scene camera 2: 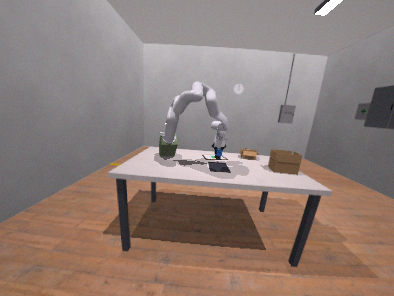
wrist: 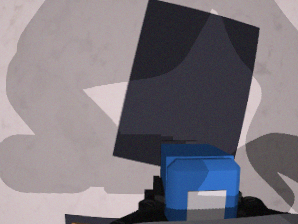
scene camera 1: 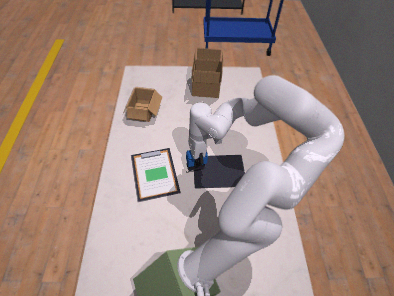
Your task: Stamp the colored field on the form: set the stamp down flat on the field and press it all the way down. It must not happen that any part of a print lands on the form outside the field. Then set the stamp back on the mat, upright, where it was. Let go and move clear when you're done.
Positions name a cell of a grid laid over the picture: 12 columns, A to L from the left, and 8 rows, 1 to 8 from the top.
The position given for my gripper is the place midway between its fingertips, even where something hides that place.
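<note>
There's a dark mat (scene camera 1: G5) here, and a clipboard (scene camera 1: E5) as well. You'd also find the dark mat (wrist: H3) in the wrist view, and there I see my gripper (wrist: H7) and a blue stamp (wrist: H7).
</note>
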